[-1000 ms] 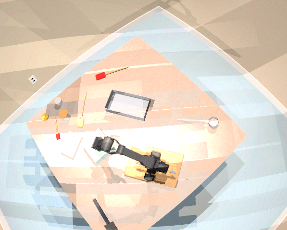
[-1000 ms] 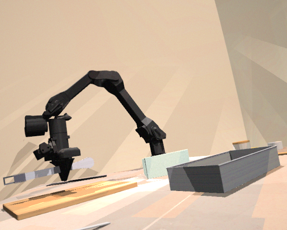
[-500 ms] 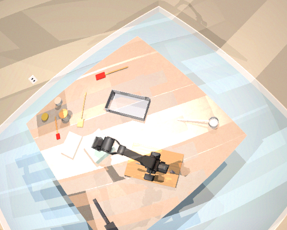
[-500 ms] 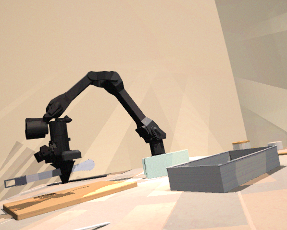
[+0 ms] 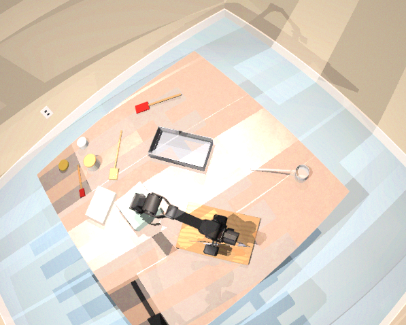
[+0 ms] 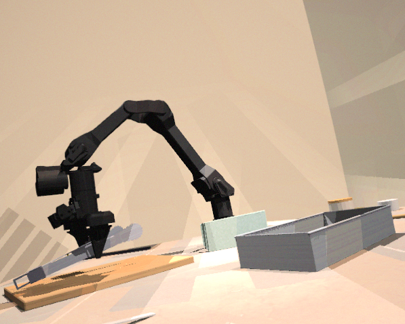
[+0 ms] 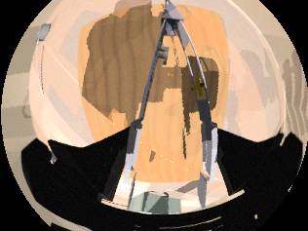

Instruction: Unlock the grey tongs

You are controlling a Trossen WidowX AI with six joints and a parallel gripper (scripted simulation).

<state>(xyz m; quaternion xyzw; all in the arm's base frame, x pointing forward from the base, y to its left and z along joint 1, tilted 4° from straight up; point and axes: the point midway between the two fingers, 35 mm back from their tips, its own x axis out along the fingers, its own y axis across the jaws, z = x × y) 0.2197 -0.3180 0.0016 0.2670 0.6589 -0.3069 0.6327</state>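
Right now the wooden board is 4 cm below my gripper tip, 2 cm to the left of it and 2 cm ahead of it. Round my gripper tip: grey roasting tin: 50 cm to the left, 10 cm ahead, 2 cm below; jar: 71 cm to the left, 37 cm behind, 1 cm below; dark tool: 48 cm behind, 15 cm to the right, 4 cm below.
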